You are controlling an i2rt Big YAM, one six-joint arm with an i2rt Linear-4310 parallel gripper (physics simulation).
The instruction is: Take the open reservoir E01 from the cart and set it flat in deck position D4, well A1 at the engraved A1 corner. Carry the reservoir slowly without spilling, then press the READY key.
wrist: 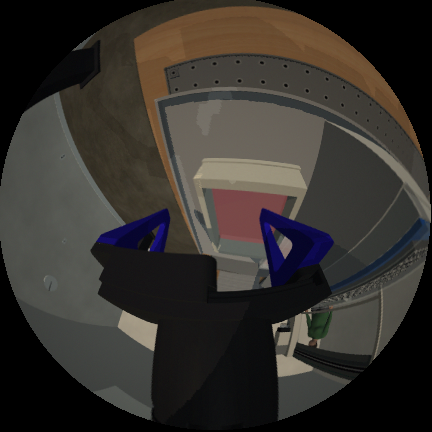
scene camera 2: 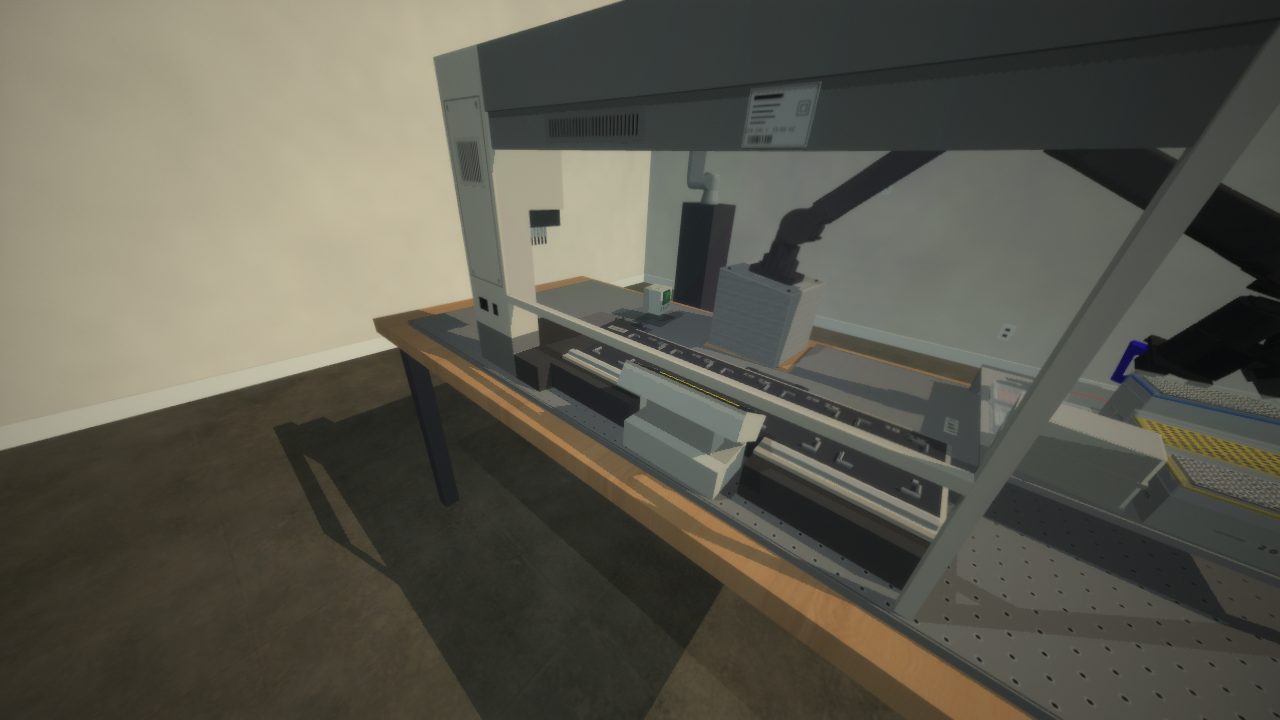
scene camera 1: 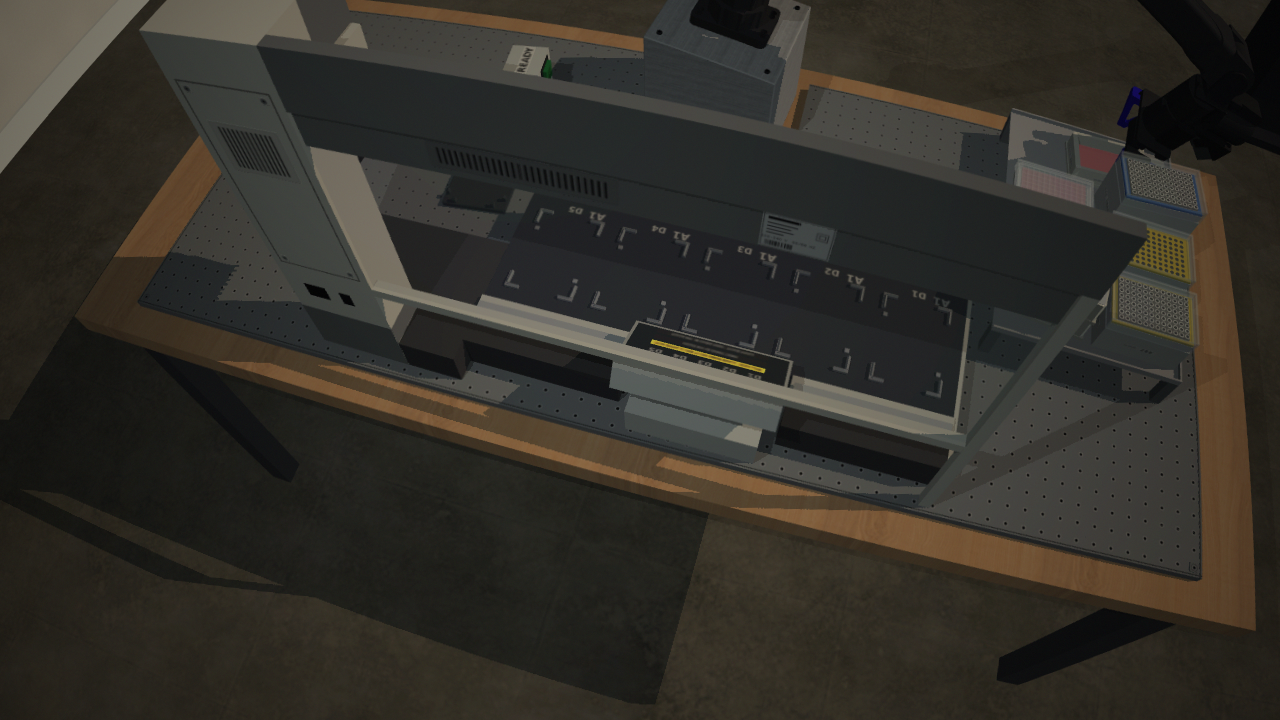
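The open reservoir E01, a pale box with pink liquid, stands level in the cart's tray. My gripper is open and empty, low over the cart's back end. In the wrist view the reservoir lies beyond the fingertips and right of their middle; the right blue finger overlaps its near right side, and the left finger is well off to its left. I cannot tell the height gap. Deck position D4 holds no labware; its engraved A1 shows at its upper right. The READY key box has a green button.
A pinkish well plate and a blue-rimmed tip rack stand close to the reservoir. Yellow racks stand nearer the front. A grey gantry beam spans the deck. The arm's pedestal stands behind it.
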